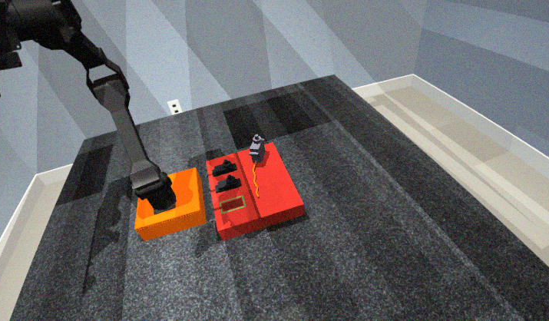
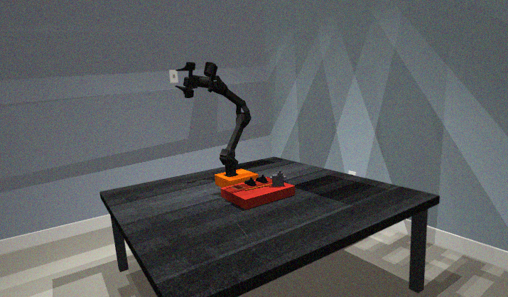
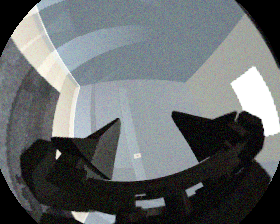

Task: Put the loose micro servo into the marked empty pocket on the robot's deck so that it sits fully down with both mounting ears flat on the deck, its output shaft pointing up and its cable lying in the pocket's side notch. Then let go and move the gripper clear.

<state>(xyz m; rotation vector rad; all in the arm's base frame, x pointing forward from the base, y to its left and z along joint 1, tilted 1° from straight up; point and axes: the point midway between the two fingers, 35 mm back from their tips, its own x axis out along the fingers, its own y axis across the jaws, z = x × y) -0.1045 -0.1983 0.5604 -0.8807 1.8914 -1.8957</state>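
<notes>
The red robot deck lies 60 cm below my gripper tip, 43 cm ahead of it and 22 cm to the left of it.
</notes>
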